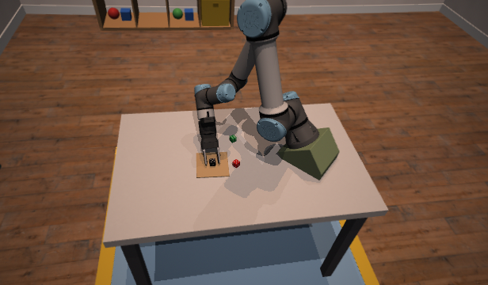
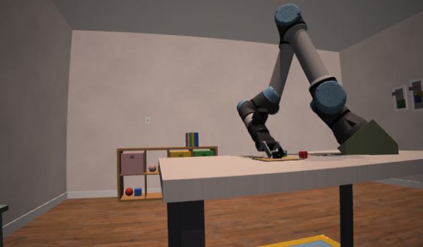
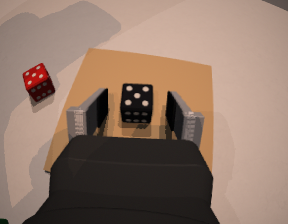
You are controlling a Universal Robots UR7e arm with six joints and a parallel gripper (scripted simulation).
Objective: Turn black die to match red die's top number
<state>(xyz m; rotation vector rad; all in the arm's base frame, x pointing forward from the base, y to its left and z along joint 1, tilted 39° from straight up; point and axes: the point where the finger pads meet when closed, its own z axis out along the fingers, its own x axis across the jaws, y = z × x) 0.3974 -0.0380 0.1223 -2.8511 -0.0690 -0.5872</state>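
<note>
My gripper is now 10 mm to the right of the black die and 10 mm above it. The rest, counted from my hand: red die: 90 mm behind, 50 mm to the left, 10 mm below; then green die: 140 mm behind, 90 mm to the right, 10 mm below; then tan mat: 10 mm to the left, 20 mm below.
</note>
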